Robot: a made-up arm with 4 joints. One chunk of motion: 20 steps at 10 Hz.
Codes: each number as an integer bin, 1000 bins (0 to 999) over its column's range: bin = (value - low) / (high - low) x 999, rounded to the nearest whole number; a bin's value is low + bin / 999 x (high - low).
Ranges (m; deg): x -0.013..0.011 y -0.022..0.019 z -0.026..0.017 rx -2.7..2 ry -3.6..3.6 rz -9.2..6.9
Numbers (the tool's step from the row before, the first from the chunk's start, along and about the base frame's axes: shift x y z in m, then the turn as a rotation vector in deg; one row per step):
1: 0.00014 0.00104 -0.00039 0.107 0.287 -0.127
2: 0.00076 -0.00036 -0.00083 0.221 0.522 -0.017
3: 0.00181 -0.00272 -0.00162 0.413 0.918 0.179
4: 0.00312 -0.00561 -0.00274 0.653 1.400 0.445
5: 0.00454 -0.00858 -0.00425 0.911 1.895 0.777
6: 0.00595 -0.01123 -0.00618 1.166 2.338 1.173
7: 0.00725 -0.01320 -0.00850 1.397 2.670 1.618
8: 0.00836 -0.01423 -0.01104 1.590 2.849 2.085
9: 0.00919 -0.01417 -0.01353 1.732 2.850 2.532
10: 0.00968 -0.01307 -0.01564 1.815 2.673 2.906
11: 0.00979 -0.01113 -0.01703 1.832 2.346 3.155
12: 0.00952 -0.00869 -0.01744 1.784 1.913 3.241
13: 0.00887 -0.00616 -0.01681 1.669 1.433 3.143
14: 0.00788 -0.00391 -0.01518 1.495 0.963 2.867
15: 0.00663 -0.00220 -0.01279 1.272 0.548 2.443
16: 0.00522 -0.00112 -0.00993 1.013 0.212 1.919
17: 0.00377 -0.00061 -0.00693 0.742 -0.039 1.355
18: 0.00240 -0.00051 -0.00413 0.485 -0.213 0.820
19: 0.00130 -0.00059 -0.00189 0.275 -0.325 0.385
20: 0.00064 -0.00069 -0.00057 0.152 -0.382 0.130
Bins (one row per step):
1: 547 561 595 597 539 563
2: 573 527 585 621 572 570
3: 616 470 566 662 627 582
4: 671 399 540 713 694 598
5: 730 327 505 768 762 619
6: 789 262 460 822 824 644
7: 843 214 407 871 870 671
8: 889 189 348 912 895 700
9: 924 191 290 942 895 728
10: 944 218 241 960 870 751
11: 949 265 208 963 825 767
12: 937 324 199 953 765 772
13: 910 386 214 929 698 766
14: 869 441 251 892 633 749
15: 817 482 307 844 576 722
16: 758 509 373 789 529 690
17: 698 521 443 732 494 655
18: 641 524 508 677 470 622
19: 595 522 560 632 454 595
20: 568 519 591 606 446 579

